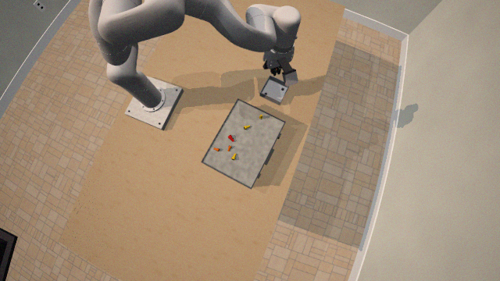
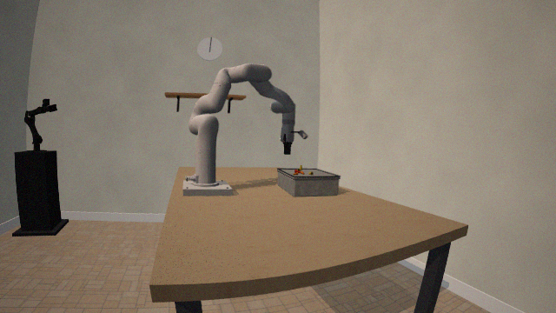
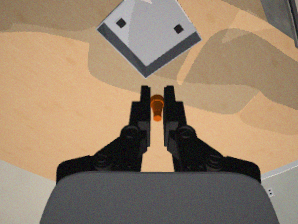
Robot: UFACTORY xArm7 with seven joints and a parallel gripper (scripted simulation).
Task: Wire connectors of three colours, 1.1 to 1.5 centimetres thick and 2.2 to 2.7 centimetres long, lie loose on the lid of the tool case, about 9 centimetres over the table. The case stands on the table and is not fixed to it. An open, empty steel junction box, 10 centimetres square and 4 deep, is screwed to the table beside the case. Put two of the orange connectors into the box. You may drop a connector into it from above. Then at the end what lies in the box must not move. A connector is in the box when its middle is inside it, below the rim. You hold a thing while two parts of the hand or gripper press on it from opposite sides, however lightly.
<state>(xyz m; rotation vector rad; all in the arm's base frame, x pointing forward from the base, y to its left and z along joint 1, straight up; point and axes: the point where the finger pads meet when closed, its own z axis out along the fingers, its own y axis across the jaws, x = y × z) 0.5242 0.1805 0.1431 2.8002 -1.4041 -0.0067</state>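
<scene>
Right now the junction box floor is 17 cm below my hand, 1 cm to the right of it and 1 cm ahead of it. From my hand the other things lie so: tool case: 29 cm to the right, 11 cm below, 6 cm behind; red connector: 29 cm to the right, 11 cm behind, 8 cm below.
</scene>
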